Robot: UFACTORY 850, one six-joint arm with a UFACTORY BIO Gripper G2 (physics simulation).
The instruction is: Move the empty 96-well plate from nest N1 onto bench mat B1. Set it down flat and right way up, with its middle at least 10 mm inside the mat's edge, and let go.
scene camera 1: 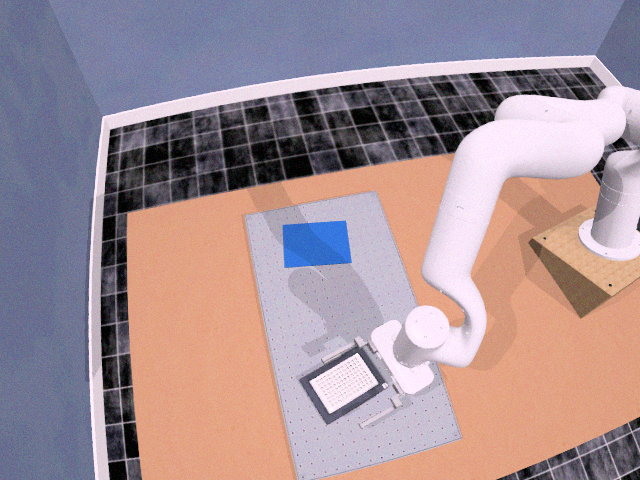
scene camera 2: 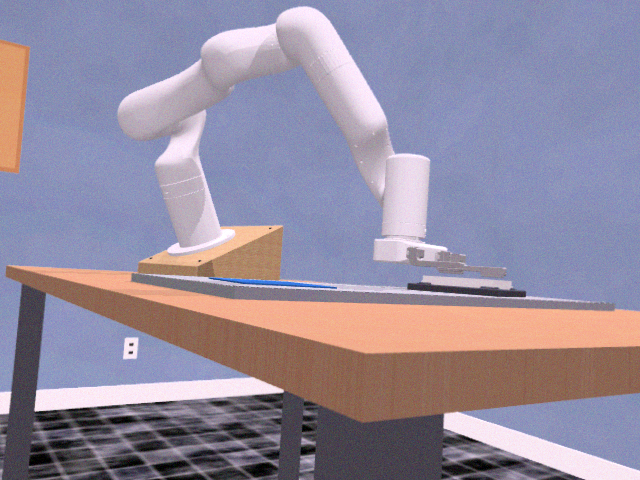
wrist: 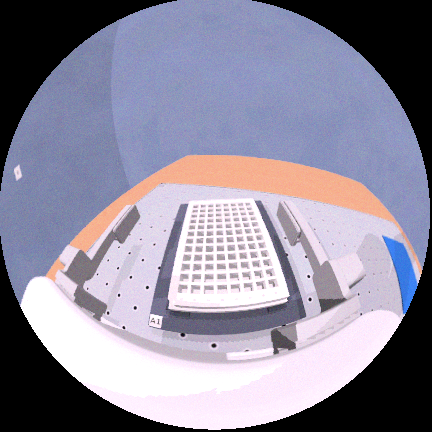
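Observation:
The white 96-well plate [scene camera 1: 344, 383] [scene camera 2: 466, 282] [wrist: 227, 250] sits flat and upright in the dark nest N1 [scene camera 1: 316, 400] [scene camera 2: 465, 292] [wrist: 225, 324]. The label A1 shows at a near corner of the nest in the wrist view. My gripper [scene camera 1: 341, 393] [scene camera 2: 480, 265] [wrist: 208, 223] is open and empty. Its fingers reach along the plate's two long sides, apart from it, and in the scene camera 2 view they are slightly above the plate's top. The blue bench mat B1 [scene camera 1: 316, 243] [scene camera 2: 273, 283] [wrist: 402, 275] lies flat, with no plate on it.
A grey perforated board [scene camera 1: 361, 211] [scene camera 2: 361, 295] carries the nest and the mat. It lies on the orange table [scene camera 1: 191, 310] [scene camera 2: 413, 330]. The arm's wooden base block [scene camera 1: 573, 258] [scene camera 2: 248, 260] stands on the robot's side. The arm's shadow falls across the board and part of the mat.

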